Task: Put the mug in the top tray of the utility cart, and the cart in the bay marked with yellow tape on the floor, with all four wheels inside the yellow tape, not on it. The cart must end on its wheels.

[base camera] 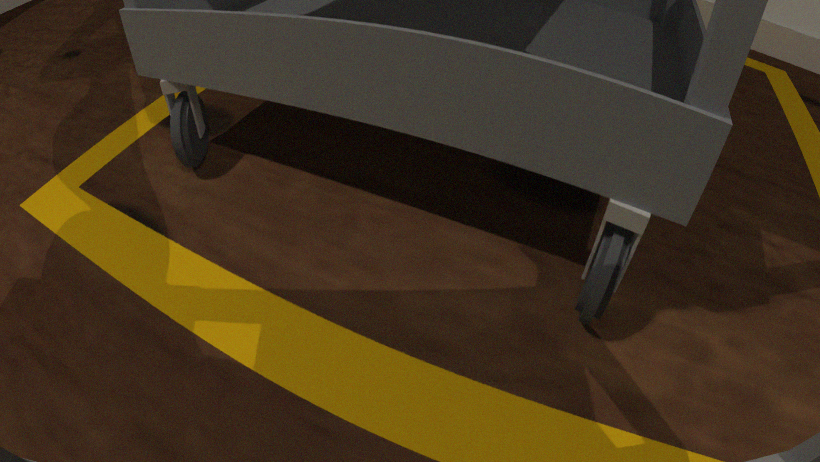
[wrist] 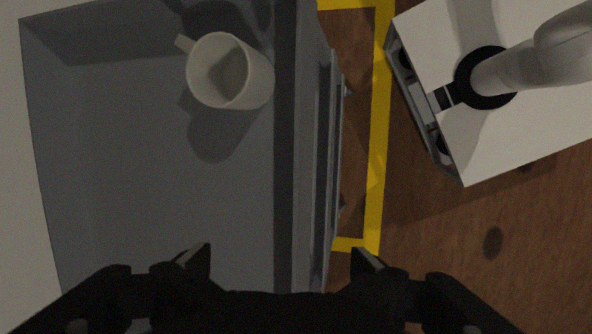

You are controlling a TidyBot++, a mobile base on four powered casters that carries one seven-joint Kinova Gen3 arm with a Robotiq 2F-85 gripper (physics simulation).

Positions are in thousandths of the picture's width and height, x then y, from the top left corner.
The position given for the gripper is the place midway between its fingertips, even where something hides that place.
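Note:
The wrist camera shows the gripper (wrist: 476, 783), while the base camera shows a yellow tape bay (base camera: 501, 871).

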